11 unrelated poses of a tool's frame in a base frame.
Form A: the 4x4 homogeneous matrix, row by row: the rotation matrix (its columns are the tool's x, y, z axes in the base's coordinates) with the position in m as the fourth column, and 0 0 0 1 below. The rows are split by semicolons.
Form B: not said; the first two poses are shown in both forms.
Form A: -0.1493 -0.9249 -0.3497 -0.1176; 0.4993 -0.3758 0.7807 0.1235; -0.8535 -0.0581 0.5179 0.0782; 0 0 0 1
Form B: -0.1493 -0.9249 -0.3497 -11.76; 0.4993 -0.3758 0.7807 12.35; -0.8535 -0.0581 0.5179 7.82; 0 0 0 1
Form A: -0.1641 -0.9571 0.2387 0.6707; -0.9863 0.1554 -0.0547 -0.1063; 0.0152 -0.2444 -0.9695 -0.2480; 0 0 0 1
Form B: -0.1641 -0.9571 0.2387 67.07; -0.9863 0.1554 -0.0547 -10.63; 0.0152 -0.2444 -0.9695 -24.80; 0 0 0 1
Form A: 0.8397 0.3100 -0.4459 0.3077; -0.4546 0.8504 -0.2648 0.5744; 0.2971 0.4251 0.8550 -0.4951; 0 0 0 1
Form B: 0.8397 0.3100 -0.4459 30.77; -0.4546 0.8504 -0.2648 57.44; 0.2971 0.4251 0.8550 -49.51; 0 0 0 1
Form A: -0.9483 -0.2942 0.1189 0.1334; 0.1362 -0.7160 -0.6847 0.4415; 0.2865 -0.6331 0.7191 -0.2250; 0 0 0 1
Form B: -0.9483 -0.2942 0.1189 13.34; 0.1362 -0.7160 -0.6847 44.15; 0.2865 -0.6331 0.7191 -22.50; 0 0 0 1
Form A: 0.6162 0.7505 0.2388 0.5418; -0.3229 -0.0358 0.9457 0.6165; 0.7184 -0.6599 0.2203 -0.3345; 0 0 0 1
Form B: 0.6162 0.7505 0.2388 54.18; -0.3229 -0.0358 0.9457 61.65; 0.7184 -0.6599 0.2203 -33.45; 0 0 0 1
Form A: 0.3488 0.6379 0.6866 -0.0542; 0.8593 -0.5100 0.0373 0.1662; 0.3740 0.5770 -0.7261 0.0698; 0 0 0 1
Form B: 0.3488 0.6379 0.6866 -5.42; 0.8593 -0.5100 0.0373 16.62; 0.3740 0.5770 -0.7261 6.98; 0 0 0 1
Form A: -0.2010 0.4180 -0.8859 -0.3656; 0.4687 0.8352 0.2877 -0.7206; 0.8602 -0.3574 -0.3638 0.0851; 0 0 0 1
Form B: -0.2010 0.4180 -0.8859 -36.56; 0.4687 0.8352 0.2877 -72.06; 0.8602 -0.3574 -0.3638 8.51; 0 0 0 1
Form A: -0.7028 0.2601 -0.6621 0.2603; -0.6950 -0.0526 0.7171 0.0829; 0.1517 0.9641 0.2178 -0.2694; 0 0 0 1
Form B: -0.7028 0.2601 -0.6621 26.03; -0.6950 -0.0526 0.7171 8.29; 0.1517 0.9641 0.2178 -26.94; 0 0 0 1
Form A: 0.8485 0.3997 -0.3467 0.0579; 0.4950 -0.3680 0.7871 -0.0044; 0.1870 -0.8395 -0.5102 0.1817; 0 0 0 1
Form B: 0.8485 0.3997 -0.3467 5.79; 0.4950 -0.3680 0.7871 -0.44; 0.1870 -0.8395 -0.5102 18.17; 0 0 0 1
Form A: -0.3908 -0.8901 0.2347 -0.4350; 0.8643 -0.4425 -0.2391 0.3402; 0.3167 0.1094 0.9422 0.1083; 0 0 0 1
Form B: -0.3908 -0.8901 0.2347 -43.50; 0.8643 -0.4425 -0.2391 34.02; 0.3167 0.1094 0.9422 10.83; 0 0 0 1
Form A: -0.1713 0.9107 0.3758 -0.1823; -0.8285 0.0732 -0.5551 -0.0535; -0.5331 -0.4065 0.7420 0.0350; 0 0 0 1
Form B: -0.1713 0.9107 0.3758 -18.23; -0.8285 0.0732 -0.5551 -5.35; -0.5331 -0.4065 0.7420 3.50; 0 0 0 1
